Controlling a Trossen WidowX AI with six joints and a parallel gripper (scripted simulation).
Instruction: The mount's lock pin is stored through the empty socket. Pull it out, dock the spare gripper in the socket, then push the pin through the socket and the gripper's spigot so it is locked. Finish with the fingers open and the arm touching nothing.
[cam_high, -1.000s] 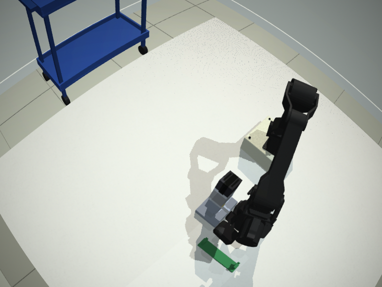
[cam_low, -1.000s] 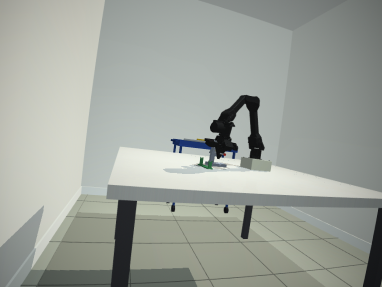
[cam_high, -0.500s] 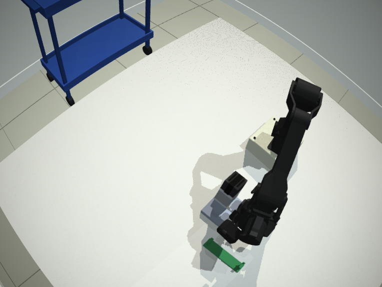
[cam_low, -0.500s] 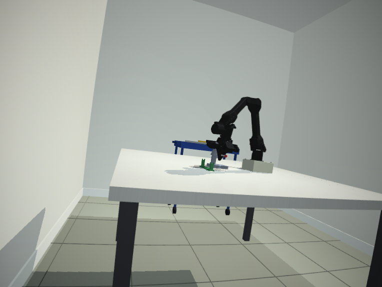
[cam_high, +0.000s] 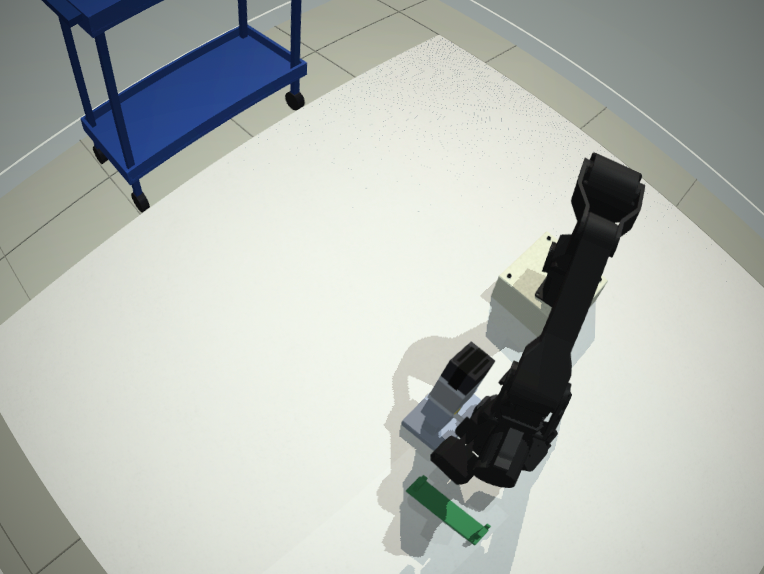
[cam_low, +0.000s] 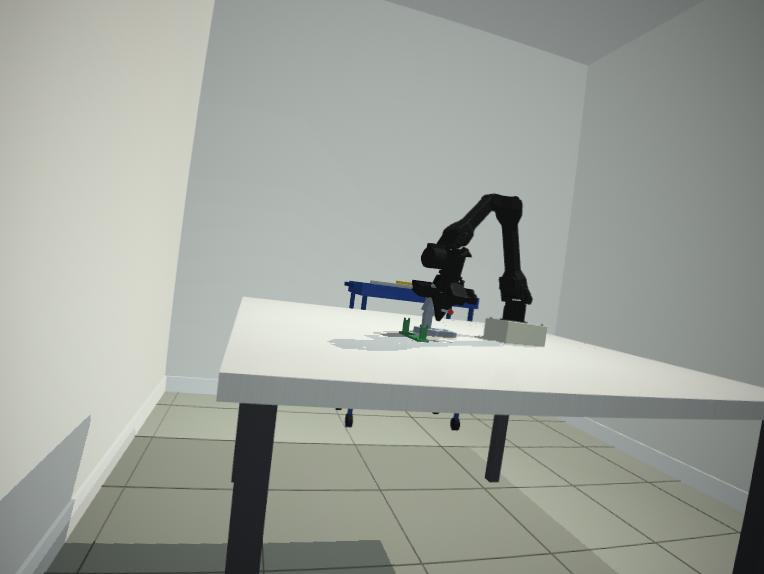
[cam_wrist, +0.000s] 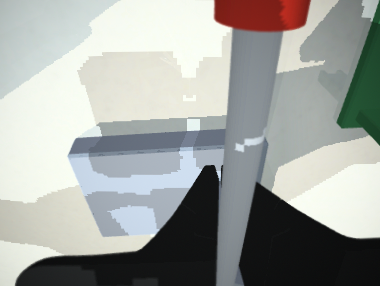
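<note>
The grey mount lies 20 mm behind my gripper tip and 50 mm to the right of it. Round my gripper tip: spare gripper: 20 mm behind, 50 mm to the right, 80 mm above; green holder: 100 mm ahead, 50 mm to the left, 20 mm below.
</note>
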